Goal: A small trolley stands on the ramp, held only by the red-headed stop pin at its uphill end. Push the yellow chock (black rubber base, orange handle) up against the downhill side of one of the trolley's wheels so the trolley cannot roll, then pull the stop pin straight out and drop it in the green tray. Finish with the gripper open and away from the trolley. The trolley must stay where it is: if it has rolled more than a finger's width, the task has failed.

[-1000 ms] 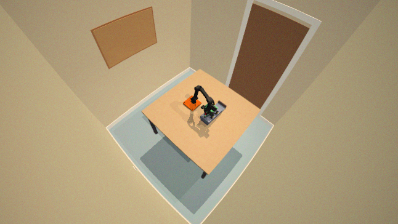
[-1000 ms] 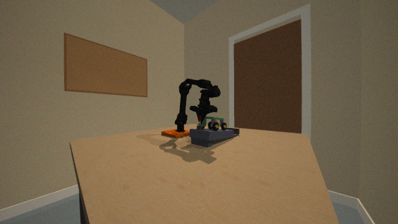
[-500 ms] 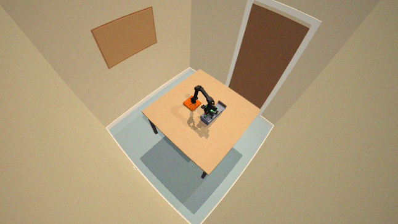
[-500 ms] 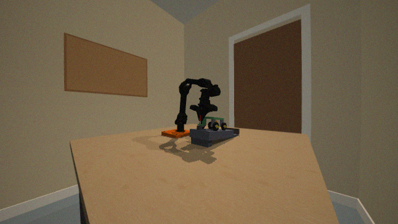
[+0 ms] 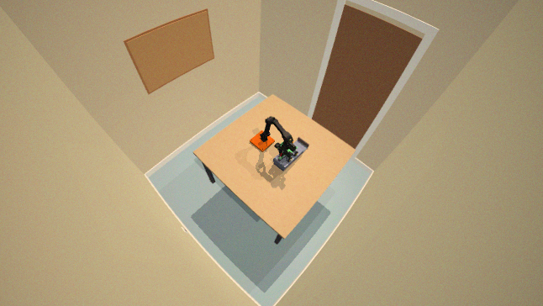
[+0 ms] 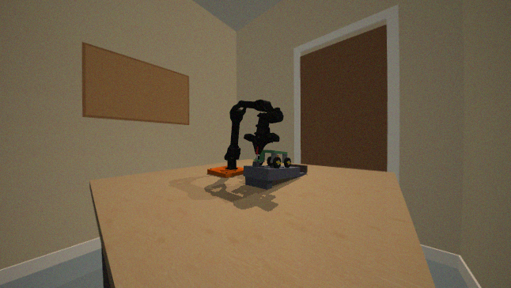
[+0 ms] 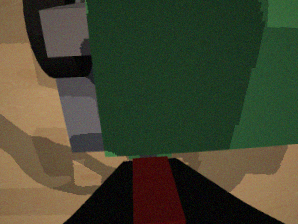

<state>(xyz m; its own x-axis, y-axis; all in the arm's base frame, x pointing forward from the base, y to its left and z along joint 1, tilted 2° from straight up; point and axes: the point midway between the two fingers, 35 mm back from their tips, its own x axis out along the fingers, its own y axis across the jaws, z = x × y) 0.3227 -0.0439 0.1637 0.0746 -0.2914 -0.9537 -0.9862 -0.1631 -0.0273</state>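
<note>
Right now the yellow chock is 70 mm behind my gripper tip, 200 mm to the left of it and 60 mm below it. Also, from my gripper tip: red-headed stop pin right at my gripper tip; then trolley 110 mm to the left, 30 mm below; then grey ramp 110 mm to the left, 100 mm below.
</note>
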